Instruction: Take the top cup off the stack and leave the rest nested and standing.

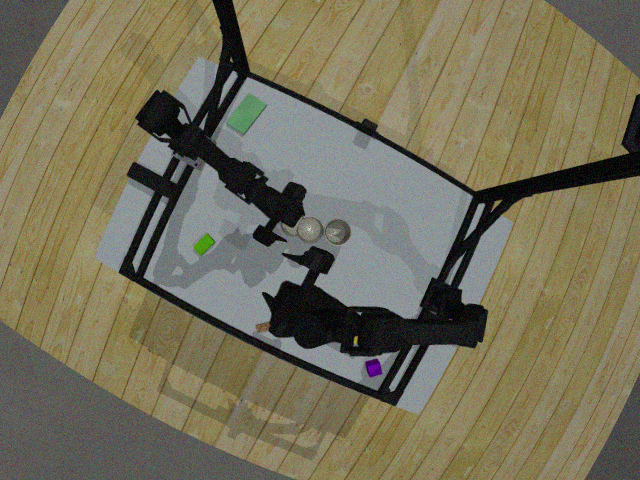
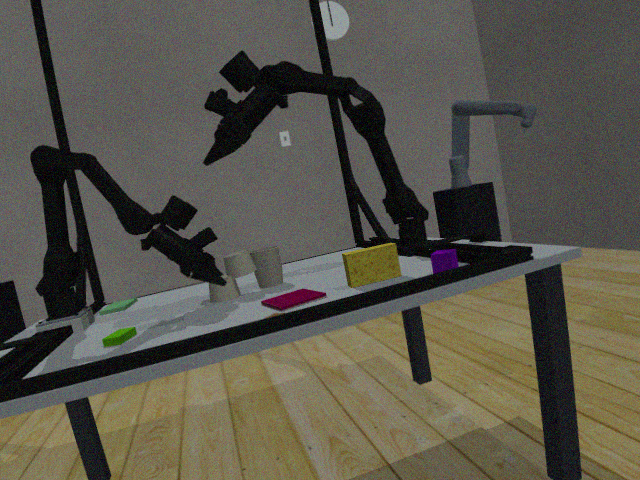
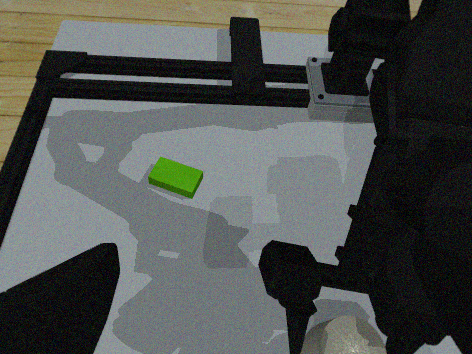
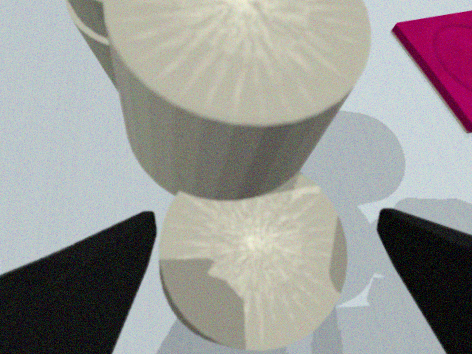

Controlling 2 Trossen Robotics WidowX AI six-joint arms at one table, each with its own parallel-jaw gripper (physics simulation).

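Places are measured from the left arm's base along level axes (x ahead, y left, z up), in metres.
Pixels of known places: left gripper, between the fingertips: (image 1: 273, 273) (image 2: 205, 163) (image 3: 266, 253); right gripper, between the fingertips: (image 1: 295, 228) (image 2: 227, 283) (image 4: 266, 220); left arm's base, origin of its link: (image 1: 441, 298) (image 2: 414, 243); right arm's base, origin of its link: (image 2: 64, 315) (image 3: 343, 79).
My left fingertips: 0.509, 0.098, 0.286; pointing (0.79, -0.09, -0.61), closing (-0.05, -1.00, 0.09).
For each thing: its top centre in the pictures, then the offset to it from my left fingertips, as dx, dy, dz.
- bright green block, centre of its top: (image 3: 175, 174) (image 2: 119, 332) (image 1: 203, 244) +0.230, +0.045, -0.292
- pale green tile, centre of its top: (image 2: 118, 304) (image 1: 246, 113) +0.287, -0.373, -0.297
- magenta tile, centre of its top: (image 2: 292, 297) -0.105, +0.091, -0.299
- yellow sponge, centre of its top: (image 2: 368, 248) -0.279, +0.108, -0.237
- purple cube, centre of its top: (image 2: 443, 251) (image 1: 375, 370) -0.401, +0.189, -0.267
My right gripper (image 1: 282, 231) (image 2: 209, 274) (image 4: 266, 220) is open, its fingers on either side of that low cup and apart from it. My left gripper (image 1: 282, 278) (image 2: 210, 157) is open and empty, high above the table's front.
A bright green block (image 1: 204, 244) (image 2: 119, 336) (image 3: 175, 176) and a pale green tile (image 1: 246, 113) (image 2: 118, 305) lie on the left. A magenta tile (image 2: 293, 298) (image 4: 404, 36), a yellow sponge (image 2: 371, 264) and a purple cube (image 1: 373, 368) (image 2: 444, 260) lie toward the front right.
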